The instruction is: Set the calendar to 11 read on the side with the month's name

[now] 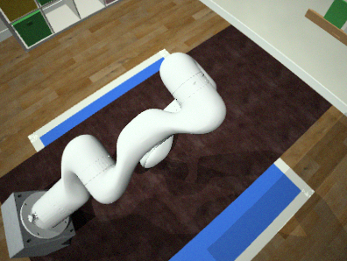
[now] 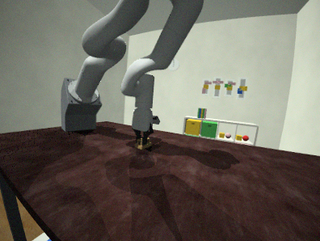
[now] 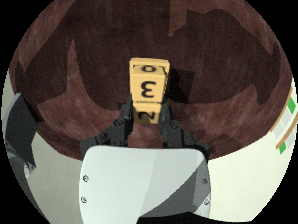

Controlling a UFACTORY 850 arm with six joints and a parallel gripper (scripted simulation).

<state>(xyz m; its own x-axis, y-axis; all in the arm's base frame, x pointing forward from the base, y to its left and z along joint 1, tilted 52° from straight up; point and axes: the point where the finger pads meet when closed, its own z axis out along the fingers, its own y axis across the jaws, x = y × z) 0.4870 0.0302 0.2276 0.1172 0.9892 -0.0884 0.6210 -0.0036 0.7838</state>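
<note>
My hand is 20 mm to the right of the wooden tray and 30 mm above it. Round my hand: cube (10 mm ahead, 30 mm to the left, 10 mm below).
</note>
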